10 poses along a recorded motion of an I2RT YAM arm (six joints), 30 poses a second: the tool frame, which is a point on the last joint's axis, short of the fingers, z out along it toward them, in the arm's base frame.
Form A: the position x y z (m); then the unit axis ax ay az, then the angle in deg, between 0 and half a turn.
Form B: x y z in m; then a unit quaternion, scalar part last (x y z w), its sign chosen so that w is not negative. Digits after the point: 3 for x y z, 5 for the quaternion.
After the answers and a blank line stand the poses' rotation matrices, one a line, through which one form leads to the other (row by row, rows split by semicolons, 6 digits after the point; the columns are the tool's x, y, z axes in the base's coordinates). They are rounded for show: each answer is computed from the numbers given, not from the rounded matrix.
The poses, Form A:
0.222 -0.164 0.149 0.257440 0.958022 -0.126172 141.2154
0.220 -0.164 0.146 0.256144 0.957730 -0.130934 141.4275
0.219 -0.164 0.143 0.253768 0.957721 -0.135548 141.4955
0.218 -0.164 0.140 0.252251 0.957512 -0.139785 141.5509
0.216 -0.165 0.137 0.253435 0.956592 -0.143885 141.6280
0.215 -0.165 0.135 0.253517 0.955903 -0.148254 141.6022
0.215 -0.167 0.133 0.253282 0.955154 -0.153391 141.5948
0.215 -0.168 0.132 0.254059 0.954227 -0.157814 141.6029
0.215 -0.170 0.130 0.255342 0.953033 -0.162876 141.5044
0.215 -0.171 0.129 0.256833 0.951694 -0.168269 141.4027
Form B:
0.222 -0.164 0.149 0.24283 0.90367 -0.11901 0.33203
0.220 -0.164 0.146 0.24177 0.90398 -0.12359 0.33029
0.219 -0.164 0.143 0.23958 0.90416 -0.12797 0.32973
0.218 -0.164 0.140 0.23818 0.90412 -0.13199 0.32927
0.216 -0.165 0.137 0.23936 0.90346 -0.13589 0.32864
0.215 -0.165 0.135 0.23942 0.90274 -0.14001 0.32885
0.215 -0.167 0.133 0.23919 0.90201 -0.14486 0.32891
0.215 -0.168 0.132 0.23993 0.90116 -0.14904 0.32884
0.215 -0.170 0.130 0.24107 0.89976 -0.15377 0.32965
0.215 -0.171 0.129 0.24240 0.89822 -0.15881 0.33049

-0.661569 0.517918 0.542298; 0.359852 0.853734 -0.376358; -0.657901 -0.053840 -0.751178
-0.664915 0.518748 0.537390; 0.355472 0.852548 -0.383146; -0.656907 -0.063732 -0.751273
-0.667766 0.517620 0.534938; 0.348842 0.852455 -0.389396; -0.657570 -0.073417 -0.749808
-0.669697 0.517614 0.532524; 0.343772 0.851694 -0.395523; -0.658275 -0.081814 -0.748318
-0.669412 0.521820 0.528764; 0.343182 0.848481 -0.402871; -0.658873 -0.088224 -0.747063
-0.669076 0.524345 0.526687; 0.340178 0.846154 -0.410246; -0.660769 -0.095318 -0.744513
-0.669214 0.526793 0.524063; 0.336214 0.843610 -0.418668; -0.662656 -0.103981 -0.741670
-0.668593 0.530448 0.521161; 0.334409 0.840444 -0.426410; -0.664195 -0.110814 -0.739301
-0.666428 0.535191 0.519081; 0.332425 0.836480 -0.435654; -0.667359 -0.117776 -0.735365
-0.664033 0.540432 0.516714; 0.330485 0.832040 -0.445522; -0.670701 -0.125075 -0.731106

